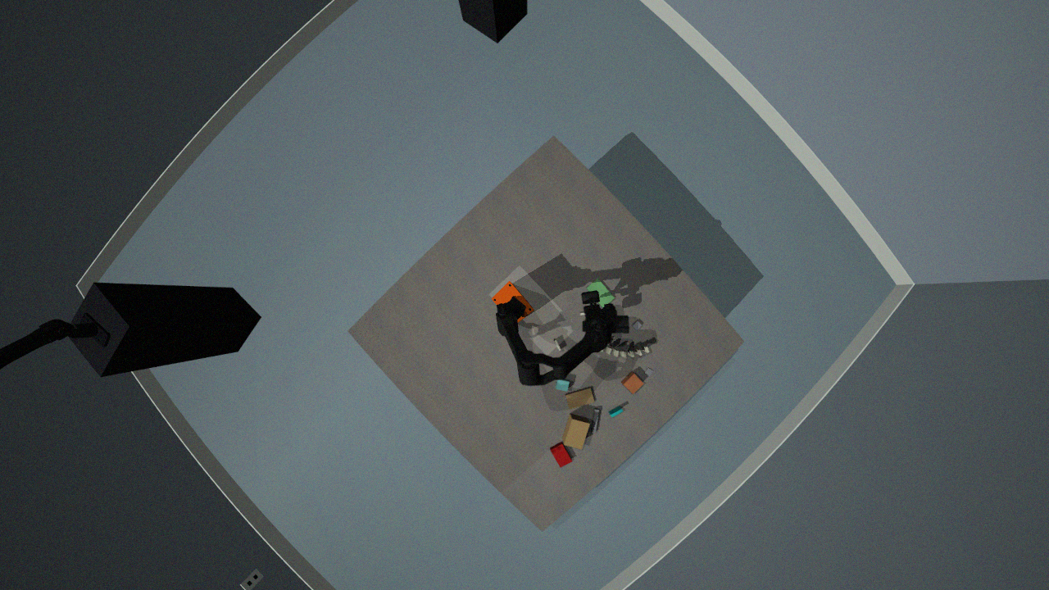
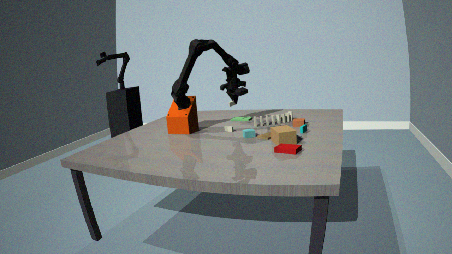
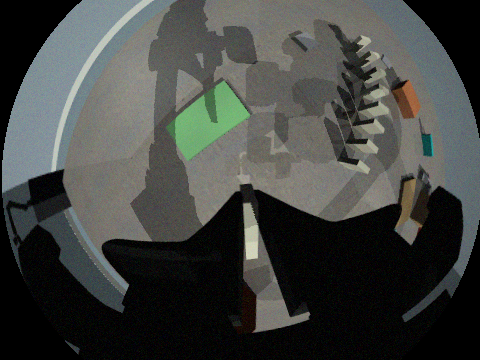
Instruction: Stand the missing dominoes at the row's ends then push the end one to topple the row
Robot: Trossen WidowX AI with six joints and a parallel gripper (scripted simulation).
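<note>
Right now my gripper tip is 110 mm above the flat green block and 100 mm to the right of it. From my gripper tip the other things lie so: orange block 360 mm ahead, 110 mm to the right, 100 mm below; then cyan block 310 mm to the right, 130 mm ahead, 100 mm below; then flat tan slab 310 mm to the right, 230 mm ahead, 110 mm below.
</note>
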